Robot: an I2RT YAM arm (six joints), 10 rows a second.
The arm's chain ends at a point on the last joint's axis. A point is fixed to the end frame.
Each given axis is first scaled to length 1.
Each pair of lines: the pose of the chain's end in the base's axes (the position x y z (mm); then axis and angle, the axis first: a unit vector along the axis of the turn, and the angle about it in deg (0 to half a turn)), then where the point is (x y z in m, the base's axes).
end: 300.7 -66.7 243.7 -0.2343 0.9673 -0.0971 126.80
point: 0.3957 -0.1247 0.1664
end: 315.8 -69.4 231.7 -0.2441 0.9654 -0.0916 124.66
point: 0.4147 -0.1244 0.1572
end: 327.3 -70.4 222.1 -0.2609 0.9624 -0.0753 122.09
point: 0.4312 -0.1194 0.1503
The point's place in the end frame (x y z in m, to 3 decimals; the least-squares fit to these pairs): 0.034 -0.053 0.120
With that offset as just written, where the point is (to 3 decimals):
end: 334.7 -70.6 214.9 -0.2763 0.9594 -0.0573 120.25
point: 0.442 -0.114 0.145
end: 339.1 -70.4 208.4 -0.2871 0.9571 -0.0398 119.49
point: 0.448 -0.109 0.138
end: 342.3 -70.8 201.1 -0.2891 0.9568 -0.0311 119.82
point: 0.451 -0.107 0.129
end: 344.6 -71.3 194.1 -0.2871 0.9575 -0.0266 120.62
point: 0.453 -0.107 0.121
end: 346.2 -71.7 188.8 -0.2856 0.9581 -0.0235 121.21
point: 0.453 -0.108 0.114
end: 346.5 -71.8 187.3 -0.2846 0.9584 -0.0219 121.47
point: 0.453 -0.108 0.112
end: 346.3 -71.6 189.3 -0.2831 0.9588 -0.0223 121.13
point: 0.453 -0.108 0.114
